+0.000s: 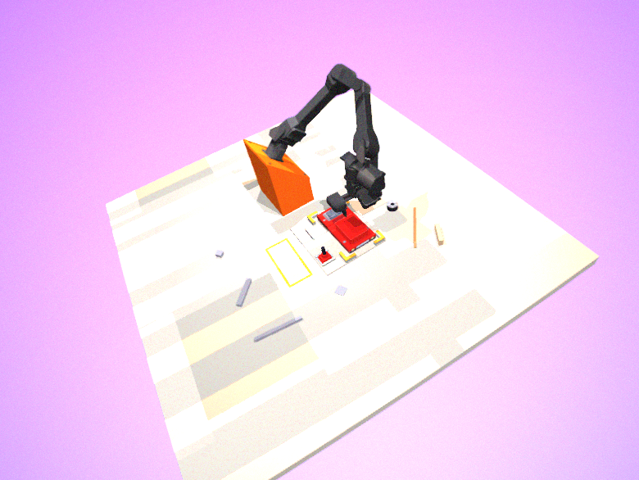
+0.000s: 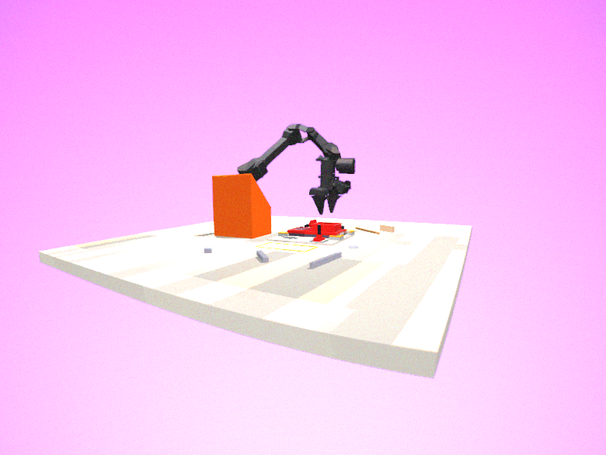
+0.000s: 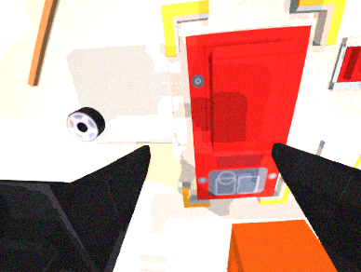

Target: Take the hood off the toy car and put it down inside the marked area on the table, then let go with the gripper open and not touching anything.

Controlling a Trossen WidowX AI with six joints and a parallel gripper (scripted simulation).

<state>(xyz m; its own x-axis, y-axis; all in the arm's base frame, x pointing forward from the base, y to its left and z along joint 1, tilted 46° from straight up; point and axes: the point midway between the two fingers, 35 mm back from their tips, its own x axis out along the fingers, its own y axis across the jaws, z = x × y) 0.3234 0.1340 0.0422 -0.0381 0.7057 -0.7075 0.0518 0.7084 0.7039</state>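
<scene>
Right now my gripper tip is 40 mm to the left of the red hood, 40 mm above it and 20 mm short of it. The rest, counted from my gripper tip: black wheel (140 mm to the left, 70 mm below); then tan block (200 mm ahead, 170 mm to the left, 70 mm below).
</scene>
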